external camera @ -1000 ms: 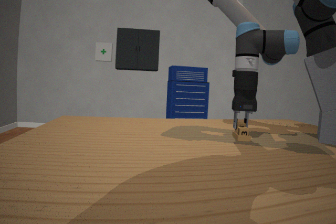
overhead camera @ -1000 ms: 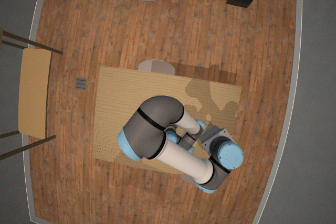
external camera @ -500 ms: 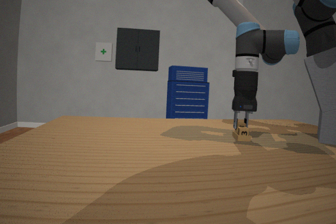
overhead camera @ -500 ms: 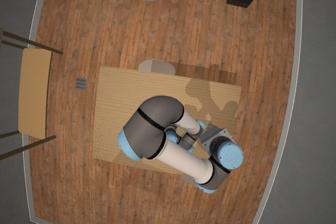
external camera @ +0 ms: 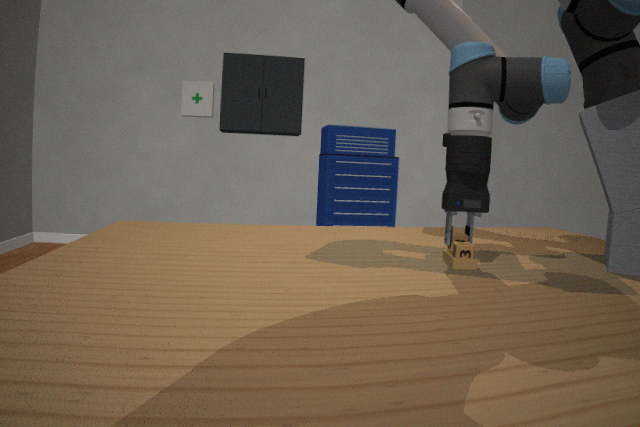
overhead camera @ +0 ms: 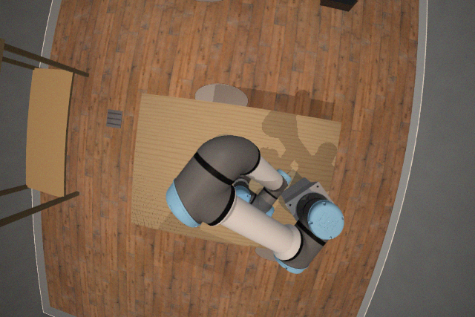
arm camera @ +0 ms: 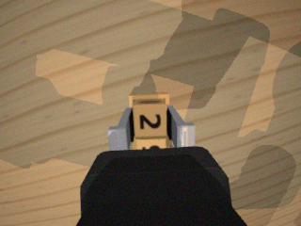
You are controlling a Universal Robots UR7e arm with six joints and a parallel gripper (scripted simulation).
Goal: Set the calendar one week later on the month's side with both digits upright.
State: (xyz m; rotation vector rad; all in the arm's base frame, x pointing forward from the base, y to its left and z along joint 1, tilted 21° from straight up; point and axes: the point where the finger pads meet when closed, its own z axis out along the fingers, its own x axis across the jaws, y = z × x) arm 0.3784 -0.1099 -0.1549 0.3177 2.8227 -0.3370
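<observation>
The wooden date cube is 1 cm below my hand. The rest, counted from my hand: wooden calendar tray 2 cm to the left, 4 cm below.
</observation>
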